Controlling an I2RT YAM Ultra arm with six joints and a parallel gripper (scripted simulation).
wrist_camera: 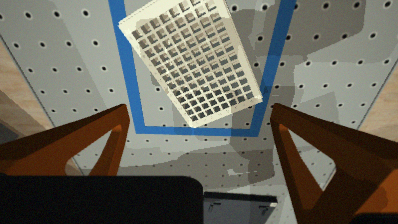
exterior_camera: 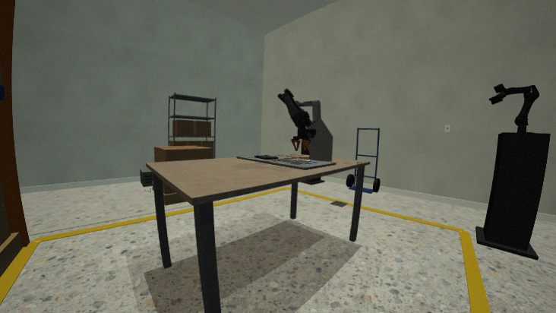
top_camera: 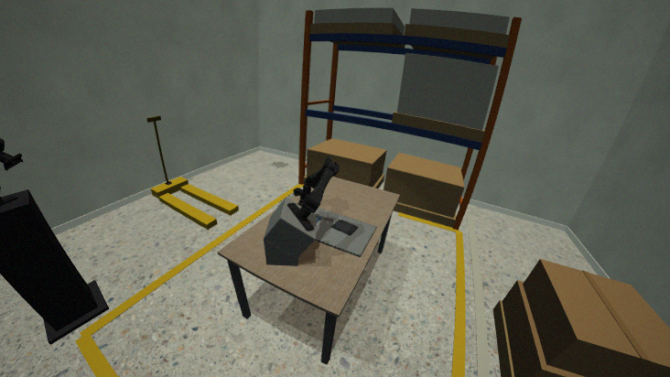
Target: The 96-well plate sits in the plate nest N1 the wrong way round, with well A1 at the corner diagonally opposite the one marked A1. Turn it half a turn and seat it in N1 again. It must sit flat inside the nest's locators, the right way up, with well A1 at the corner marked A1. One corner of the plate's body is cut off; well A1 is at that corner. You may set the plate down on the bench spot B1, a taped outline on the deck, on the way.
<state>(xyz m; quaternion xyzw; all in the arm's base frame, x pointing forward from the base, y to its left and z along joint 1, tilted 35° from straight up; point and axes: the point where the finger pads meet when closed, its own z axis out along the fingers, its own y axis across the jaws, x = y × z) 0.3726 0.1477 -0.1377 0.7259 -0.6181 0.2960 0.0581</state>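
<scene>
Now: the cream 96-well plate 8 cm below my hand. The rest, counted from my hand: dark plate nest N1: 8 cm ahead, 30 cm to the right, 8 cm below; A1 label: 13 cm ahead, 23 cm to the right, 8 cm below.
</scene>
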